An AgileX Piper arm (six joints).
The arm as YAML. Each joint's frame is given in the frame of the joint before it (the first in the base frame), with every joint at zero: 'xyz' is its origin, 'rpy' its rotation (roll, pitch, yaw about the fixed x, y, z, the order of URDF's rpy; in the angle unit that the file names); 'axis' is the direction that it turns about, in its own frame. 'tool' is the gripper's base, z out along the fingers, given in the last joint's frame.
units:
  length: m
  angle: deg
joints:
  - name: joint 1
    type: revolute
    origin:
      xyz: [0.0, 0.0, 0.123]
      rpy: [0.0, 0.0, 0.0]
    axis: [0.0, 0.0, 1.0]
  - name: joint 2
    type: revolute
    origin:
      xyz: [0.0, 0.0, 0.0]
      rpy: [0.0, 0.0, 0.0]
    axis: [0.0, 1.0, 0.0]
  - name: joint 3
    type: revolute
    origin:
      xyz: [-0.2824, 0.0, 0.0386]
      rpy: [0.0, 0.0, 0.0]
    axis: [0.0, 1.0, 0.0]
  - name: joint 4
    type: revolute
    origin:
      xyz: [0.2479, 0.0, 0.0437]
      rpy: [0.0, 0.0, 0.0]
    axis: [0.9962, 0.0, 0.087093]
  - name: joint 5
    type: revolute
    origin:
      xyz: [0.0, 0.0, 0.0]
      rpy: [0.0, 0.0, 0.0]
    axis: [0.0, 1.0, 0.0]
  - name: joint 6
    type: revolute
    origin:
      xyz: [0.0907, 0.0, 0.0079]
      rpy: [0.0, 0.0, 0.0]
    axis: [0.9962, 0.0, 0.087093]
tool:
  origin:
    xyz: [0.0, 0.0, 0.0]
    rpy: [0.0, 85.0, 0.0]
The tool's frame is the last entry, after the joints.
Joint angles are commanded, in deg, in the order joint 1, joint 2, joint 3, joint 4, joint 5, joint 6. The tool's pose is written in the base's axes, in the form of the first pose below.
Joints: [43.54 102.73 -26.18 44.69 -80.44 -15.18]
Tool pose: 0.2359 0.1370 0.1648 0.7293 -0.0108 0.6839 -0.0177
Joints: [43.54 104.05 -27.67 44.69 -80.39 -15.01]
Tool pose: 0.2408 0.1417 0.1629 0.7298 -0.0091 0.6835 -0.0158
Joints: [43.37 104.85 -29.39 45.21 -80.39 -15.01]
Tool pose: 0.2465 0.1452 0.1639 0.7330 -0.0003 0.6801 -0.0156
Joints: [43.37 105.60 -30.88 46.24 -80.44 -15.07]
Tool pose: 0.2510 0.1480 0.1643 0.7348 0.0101 0.6779 -0.0177
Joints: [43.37 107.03 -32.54 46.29 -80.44 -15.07]
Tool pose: 0.2564 0.1530 0.1621 0.7357 0.0115 0.6769 -0.0170
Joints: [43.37 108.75 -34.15 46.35 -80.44 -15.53]
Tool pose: 0.2617 0.1579 0.1580 0.7351 0.0087 0.6776 -0.0207
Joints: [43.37 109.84 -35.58 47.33 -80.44 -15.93]
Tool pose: 0.2661 0.1606 0.1562 0.7348 0.0149 0.6776 -0.0263
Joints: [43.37 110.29 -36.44 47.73 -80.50 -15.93]
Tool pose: 0.2687 0.1624 0.1563 0.7362 0.0197 0.6759 -0.0265
